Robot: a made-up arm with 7 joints.
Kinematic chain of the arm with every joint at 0, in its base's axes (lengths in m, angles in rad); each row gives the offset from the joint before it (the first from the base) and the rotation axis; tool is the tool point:
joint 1: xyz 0 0 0.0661 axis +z
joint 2: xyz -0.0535 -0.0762 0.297 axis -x
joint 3: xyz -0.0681 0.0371 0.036 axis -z
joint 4: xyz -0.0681 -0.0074 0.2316 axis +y
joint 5: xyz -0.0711 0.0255 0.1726 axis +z
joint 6: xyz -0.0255 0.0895 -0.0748 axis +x
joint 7: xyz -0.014 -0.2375 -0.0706 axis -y
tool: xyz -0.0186 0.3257 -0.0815
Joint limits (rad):
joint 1: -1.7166..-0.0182
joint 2: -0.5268..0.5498
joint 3: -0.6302..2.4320
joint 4: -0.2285..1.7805
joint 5: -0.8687..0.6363
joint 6: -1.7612..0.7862
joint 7: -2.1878..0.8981
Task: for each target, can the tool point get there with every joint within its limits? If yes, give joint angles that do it. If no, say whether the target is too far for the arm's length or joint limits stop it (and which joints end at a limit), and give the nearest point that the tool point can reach.
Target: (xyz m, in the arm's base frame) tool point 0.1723 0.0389 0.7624
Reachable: yes | joints -0.4762 0.2159 1.9033 0.4483 -0.2422 0.5364 -1.8114
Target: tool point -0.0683 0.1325 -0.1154
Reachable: no: joint limits stop it (at a limit: joint 1, joint 2, joint 4, joint 5) | nearest point -0.0803 0.2753 0.3315 | short by 0.469 m
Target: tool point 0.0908 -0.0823 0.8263
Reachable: yes | joints -1.1717 -0.1345 1.5631 1.0195 0.0969 0.4647 -0.5645
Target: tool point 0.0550 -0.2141 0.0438
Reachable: no: joint limits stop it (at a limit: joint 1, joint 2, joint 4, joint 5) | nearest point 0.1821 -0.1351 0.3825 | short by 0.370 m
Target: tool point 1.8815 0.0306 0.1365
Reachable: no: too far | nearest point 0.4948 0.0911 0.4591 | short by 1.425 m
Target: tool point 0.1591 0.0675 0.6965
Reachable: yes | joints -0.9904 0.1822 1.5947 1.1040 -0.5926 -0.9124 -1.1656
